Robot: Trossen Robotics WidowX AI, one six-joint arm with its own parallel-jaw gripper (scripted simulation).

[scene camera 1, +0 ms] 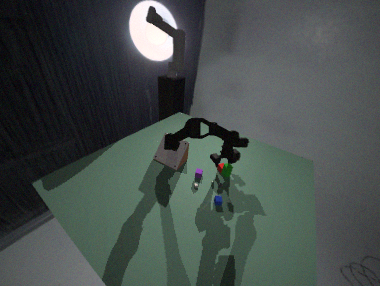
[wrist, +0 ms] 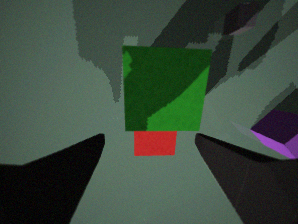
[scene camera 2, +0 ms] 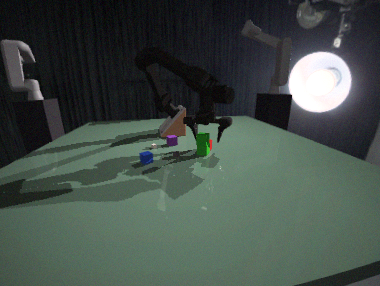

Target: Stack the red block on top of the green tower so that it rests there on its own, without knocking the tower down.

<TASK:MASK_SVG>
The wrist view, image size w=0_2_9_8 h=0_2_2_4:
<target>my gripper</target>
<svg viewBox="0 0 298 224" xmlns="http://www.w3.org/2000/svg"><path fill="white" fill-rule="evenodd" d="M196 133L195 144L203 160L244 224L298 224L298 158L278 159L201 133ZM105 135L103 133L97 134L23 165L0 164L0 224L70 224L101 157L105 145Z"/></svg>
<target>red block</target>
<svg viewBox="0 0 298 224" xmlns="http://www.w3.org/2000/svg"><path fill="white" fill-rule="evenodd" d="M134 131L134 156L175 155L177 131Z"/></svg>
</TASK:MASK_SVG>
